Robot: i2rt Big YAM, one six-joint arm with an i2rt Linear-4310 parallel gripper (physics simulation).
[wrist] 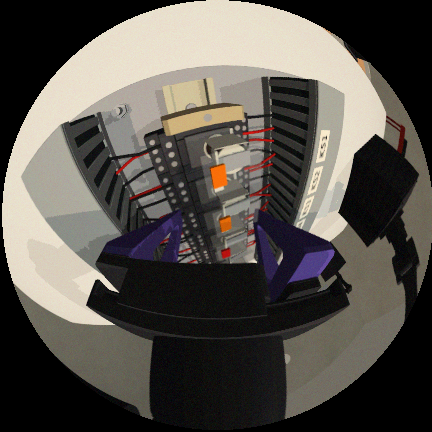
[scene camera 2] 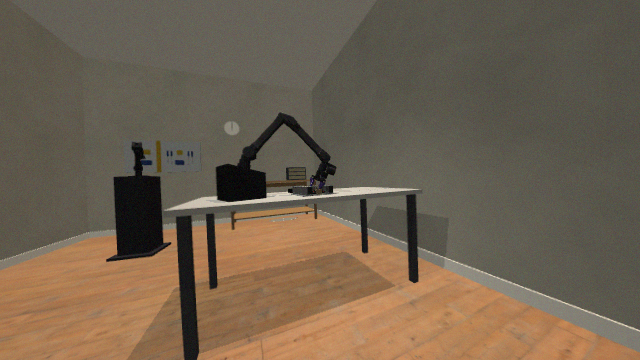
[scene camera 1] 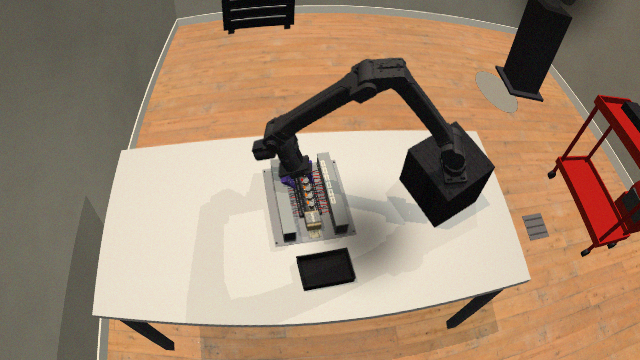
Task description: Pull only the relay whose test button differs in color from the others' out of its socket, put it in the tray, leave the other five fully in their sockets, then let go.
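Frame: origin at the arm's base, x right, y ahead, z up, level; metres.
Seen in the pictures: gripper, fingertip midpoint: [wrist: 217,214] [scene camera 2: 314,189] [scene camera 1: 304,185]; arm's base, origin of the base link: [wrist: 390,221] [scene camera 2: 243,171] [scene camera 1: 453,169].
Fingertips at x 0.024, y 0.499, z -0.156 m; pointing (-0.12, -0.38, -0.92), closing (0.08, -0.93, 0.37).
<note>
Pixels of each thing's middle, then the offset from my fingertips to it. "spot": a spot on its surface instead.
- relay with a red test button, body centre: [wrist: 225,227] [scene camera 1: 304,183] dy -0.001, dx -0.001, dz +0.015 m
- black tray, surface spot: [scene camera 1: 326,270] spot: dy -0.078, dx -0.305, dz -0.030 m
- left duct, body centre: [wrist: 151,267] [scene camera 1: 282,198] [scene camera 2: 321,189] dy +0.071, dx -0.057, dz -0.001 m
- labelled right duct, body centre: [wrist: 286,212] [scene camera 1: 331,191] [scene camera 2: 301,190] dy -0.093, dx -0.022, dz -0.001 m
- beige end block, body centre: [scene camera 1: 313,219] dy -0.033, dx -0.142, dz +0.013 m
The relays stand in a row of dark sockets [wrist: 172,162] on the panel. The relay with a red test button [wrist: 226,253] shows low in the wrist view, its lower part hidden by the gripper body. Two nearer relays have orange test buttons, one orange button [wrist: 218,176] larger in view and another orange button [wrist: 225,223] beyond it. The others are hidden in the wrist view. My gripper [wrist: 217,214] [scene camera 1: 299,178] [scene camera 2: 317,183] is partly open, low over the row, its purple fingers on either side of it with nothing held. The black tray [scene camera 1: 326,270] shows no relay in it.
Slotted wire ducts flank the row, the left duct [scene camera 1: 283,205] [wrist: 92,155] and the labelled right duct [scene camera 1: 334,200] [wrist: 295,130]. A beige end block [scene camera 1: 313,219] [wrist: 205,117] stands at the row's near end. Red and black wires run to the ducts. The arm's black pedestal [scene camera 1: 430,185] [scene camera 2: 240,183] stands right.
</note>
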